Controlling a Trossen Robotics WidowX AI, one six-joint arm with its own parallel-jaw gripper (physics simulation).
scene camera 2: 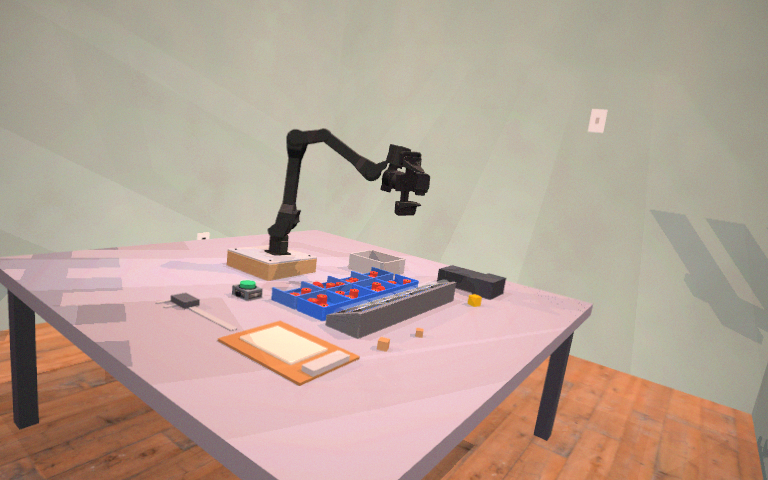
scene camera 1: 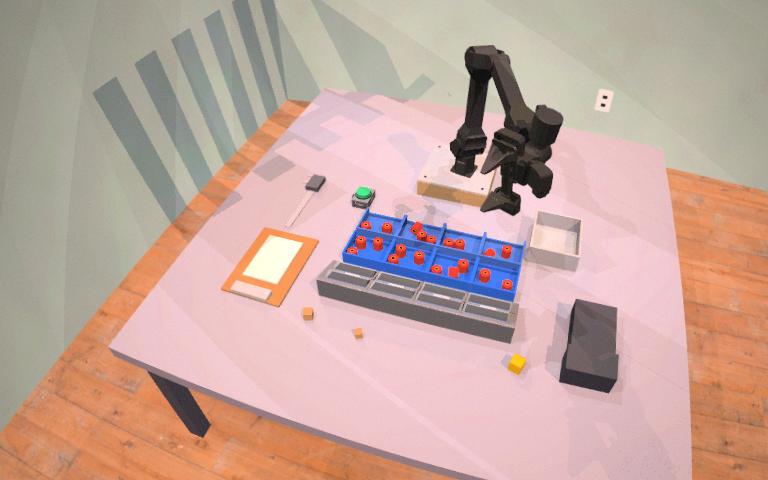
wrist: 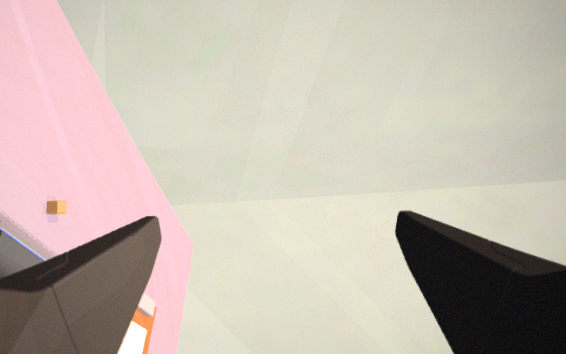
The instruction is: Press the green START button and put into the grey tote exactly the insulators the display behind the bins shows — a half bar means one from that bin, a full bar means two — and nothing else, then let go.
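Observation:
My gripper [scene camera 1: 483,191] [scene camera 2: 420,187] [wrist: 280,225] is open and empty, raised in the air near the tote's side of the robot base. The green START button [scene camera 1: 363,193] [scene camera 2: 247,284] stands on its dark housing, well apart from the gripper. Blue bins [scene camera 1: 419,273] [scene camera 2: 311,310] hold red insulators [scene camera 1: 419,257] [scene camera 2: 321,298], some upright and some lying. The grey tote [scene camera 1: 552,259] [scene camera 2: 370,264] stands beside the bins; no insulator shows inside it in the first scene view. The grey display [scene camera 1: 416,308] [scene camera 2: 396,316] has four windows with thin pale lines; I cannot read its bars.
A black box [scene camera 1: 591,345] [scene camera 2: 472,280] and a yellow cube [scene camera 1: 516,363] [scene camera 2: 474,300] lie beyond the display's tote-side end. Small orange cubes [scene camera 1: 307,313] [scene camera 2: 383,344] [wrist: 56,207], an orange board [scene camera 1: 235,276] [scene camera 2: 232,342] and a dark thin-handled object [scene camera 1: 315,182] [scene camera 2: 184,300] lie elsewhere.

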